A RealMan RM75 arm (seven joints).
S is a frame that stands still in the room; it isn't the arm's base.
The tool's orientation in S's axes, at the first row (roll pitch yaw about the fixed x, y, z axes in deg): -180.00 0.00 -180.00
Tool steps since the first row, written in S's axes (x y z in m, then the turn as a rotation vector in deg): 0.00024 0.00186 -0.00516 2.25 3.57 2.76; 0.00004 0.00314 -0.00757 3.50 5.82 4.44; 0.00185 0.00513 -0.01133 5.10 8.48 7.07; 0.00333 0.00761 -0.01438 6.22 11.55 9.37; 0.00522 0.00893 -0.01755 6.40 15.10 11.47; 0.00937 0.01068 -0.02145 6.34 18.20 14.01; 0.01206 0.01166 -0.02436 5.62 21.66 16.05; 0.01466 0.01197 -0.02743 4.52 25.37 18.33; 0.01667 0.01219 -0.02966 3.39 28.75 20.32; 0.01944 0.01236 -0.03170 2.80 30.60 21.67; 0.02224 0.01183 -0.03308 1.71 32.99 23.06; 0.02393 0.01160 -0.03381 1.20 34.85 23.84
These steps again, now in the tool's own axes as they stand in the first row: -0.00024 0.00186 0.00516 -2.25 3.57 -2.76; -0.00004 0.00314 0.00757 -3.50 5.82 -4.44; -0.00185 0.00513 0.01133 -5.10 8.48 -7.07; -0.00333 0.00761 0.01438 -6.22 11.55 -9.37; -0.00522 0.00893 0.01755 -6.40 15.10 -11.47; -0.00937 0.01068 0.02145 -6.34 18.20 -14.01; -0.01206 0.01166 0.02436 -5.62 21.66 -16.05; -0.01466 0.01197 0.02743 -4.52 25.37 -18.33; -0.01667 0.01219 0.02966 -3.39 28.75 -20.32; -0.01944 0.01236 0.03170 -2.80 30.60 -21.67; -0.02224 0.01183 0.03308 -1.71 32.99 -23.06; -0.02393 0.01160 0.03381 -1.20 34.85 -23.84
